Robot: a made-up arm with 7 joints.
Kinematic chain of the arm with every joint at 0, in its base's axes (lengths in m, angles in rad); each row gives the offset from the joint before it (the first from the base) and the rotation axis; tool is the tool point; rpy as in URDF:
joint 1: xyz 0 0 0.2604 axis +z
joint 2: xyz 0 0 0 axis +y
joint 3: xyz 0 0 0.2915 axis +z
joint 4: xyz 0.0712 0 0 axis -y
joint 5: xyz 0.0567 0 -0.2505 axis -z
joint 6: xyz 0 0 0 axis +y
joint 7: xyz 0.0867 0 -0.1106 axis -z
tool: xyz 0 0 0 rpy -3.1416 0 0
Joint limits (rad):
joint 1: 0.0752..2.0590
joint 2: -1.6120..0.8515
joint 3: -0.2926..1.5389
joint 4: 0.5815..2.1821
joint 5: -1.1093..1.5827
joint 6: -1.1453..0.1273
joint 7: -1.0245..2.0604
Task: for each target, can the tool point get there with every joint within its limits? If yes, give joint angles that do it. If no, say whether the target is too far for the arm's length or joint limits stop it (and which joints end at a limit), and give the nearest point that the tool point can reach.
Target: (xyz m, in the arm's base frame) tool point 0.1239 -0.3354 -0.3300
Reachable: no: joint limits stop it (at a limit: joint 1, joint 2, joint 3, joint 4, joint 6) | nearest point 0.2259 -0.1475 0.0478 | short by 0.434 m
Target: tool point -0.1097 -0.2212 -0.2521
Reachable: no: joint limits stop it (at a limit: joint 1, joint 2, joint 3, joint 4, joint 5) | nearest point -0.1858 -0.2840 0.1393 | short by 0.404 m
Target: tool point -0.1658 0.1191 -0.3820
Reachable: no: joint limits stop it (at a limit: joint 1, joint 2, joint 4, joint 6) | nearest point -0.1706 0.2066 0.0143 | short by 0.406 m
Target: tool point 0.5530 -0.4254 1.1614
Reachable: no: too far | nearest point 0.2874 -0.2818 0.8047 | short by 0.467 m
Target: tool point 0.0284 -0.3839 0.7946
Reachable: yes | joints 1.6593 -1.1777 -0.0791 1.9597 -0.3572 -0.0699 1.7768
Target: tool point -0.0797 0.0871 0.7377
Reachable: yes | joints 0.8370 -1.0905 0.1300 1.0111 -0.7124 -0.0610 1.1182
